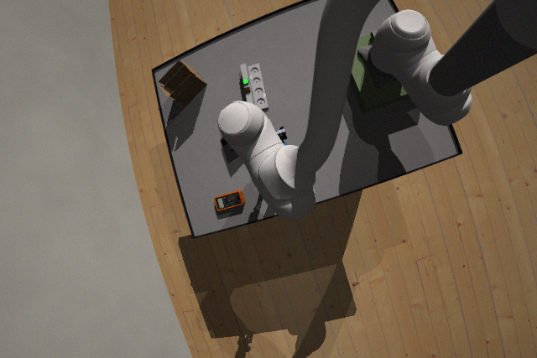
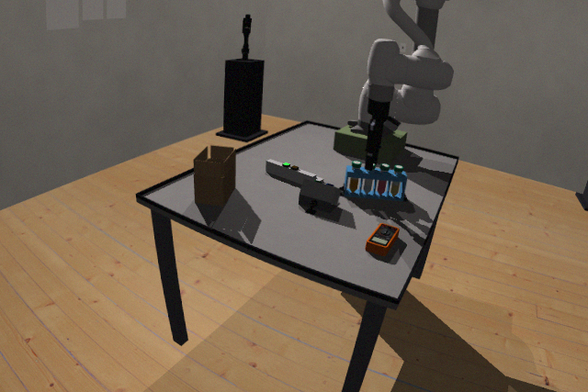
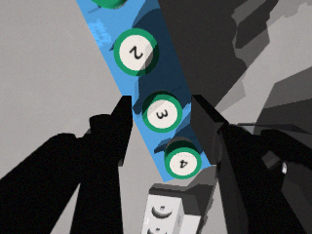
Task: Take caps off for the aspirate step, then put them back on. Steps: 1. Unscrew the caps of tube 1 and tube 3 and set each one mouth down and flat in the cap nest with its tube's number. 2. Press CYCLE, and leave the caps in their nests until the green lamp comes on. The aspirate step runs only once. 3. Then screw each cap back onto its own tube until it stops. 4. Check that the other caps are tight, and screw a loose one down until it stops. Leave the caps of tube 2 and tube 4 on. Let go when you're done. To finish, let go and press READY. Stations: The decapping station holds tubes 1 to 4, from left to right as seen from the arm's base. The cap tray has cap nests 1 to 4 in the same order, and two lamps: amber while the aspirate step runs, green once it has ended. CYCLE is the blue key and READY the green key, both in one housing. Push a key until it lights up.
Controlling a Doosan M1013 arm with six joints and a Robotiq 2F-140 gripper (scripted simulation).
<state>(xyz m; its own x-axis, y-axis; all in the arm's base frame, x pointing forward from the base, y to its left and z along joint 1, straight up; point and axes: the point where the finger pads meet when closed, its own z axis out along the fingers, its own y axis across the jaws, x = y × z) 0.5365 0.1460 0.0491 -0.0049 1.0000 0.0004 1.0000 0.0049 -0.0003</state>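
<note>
Right now the cap 2 is 5 cm to the left of my hand, 3 cm below it and 2 cm behind it. Also, from my hand: green key: 14 cm to the right, 14 cm ahead, 7 cm below; then cap 1: 10 cm to the left, 4 cm behind, 3 cm below; then blue key: 14 cm ahead, 10 cm to the right, 7 cm below.
</note>
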